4 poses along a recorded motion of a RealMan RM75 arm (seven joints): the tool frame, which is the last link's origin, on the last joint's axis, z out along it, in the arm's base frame.
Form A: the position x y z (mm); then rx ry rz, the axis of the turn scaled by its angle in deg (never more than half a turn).
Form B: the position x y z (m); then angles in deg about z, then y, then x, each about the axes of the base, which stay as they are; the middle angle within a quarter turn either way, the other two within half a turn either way. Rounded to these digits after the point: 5 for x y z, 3 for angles.
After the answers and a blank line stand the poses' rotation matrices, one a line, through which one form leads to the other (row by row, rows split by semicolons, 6 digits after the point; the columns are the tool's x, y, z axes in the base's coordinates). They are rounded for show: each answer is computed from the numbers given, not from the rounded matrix.
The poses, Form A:
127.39 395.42 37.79 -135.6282 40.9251 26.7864
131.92 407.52 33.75 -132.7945 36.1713 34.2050
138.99 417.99 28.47 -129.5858 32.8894 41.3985
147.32 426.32 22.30 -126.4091 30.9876 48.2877
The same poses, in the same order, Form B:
0.12739 0.39542 0.03779 36.803 -8.647 -139.195
0.13192 0.40752 0.03375 36.430 -14.223 -134.728
0.13899 0.41799 0.02847 37.523 -19.412 -130.385
0.14732 0.42632 0.02230 39.875 -24.090 -126.311

0.791594 -0.592261 -0.150351; -0.374792 -0.664941 0.646053; -0.482607 -0.455061 -0.748338
0.779916 -0.575639 -0.245704; -0.277463 -0.669879 0.688677; -0.561022 -0.468937 -0.682168
0.748024 -0.574457 -0.332356; -0.193853 -0.668064 0.718409; -0.634730 -0.472958 -0.611088
0.700609 -0.585274 -0.408168; -0.127224 -0.665323 0.735635; -0.702112 -0.463464 -0.540592

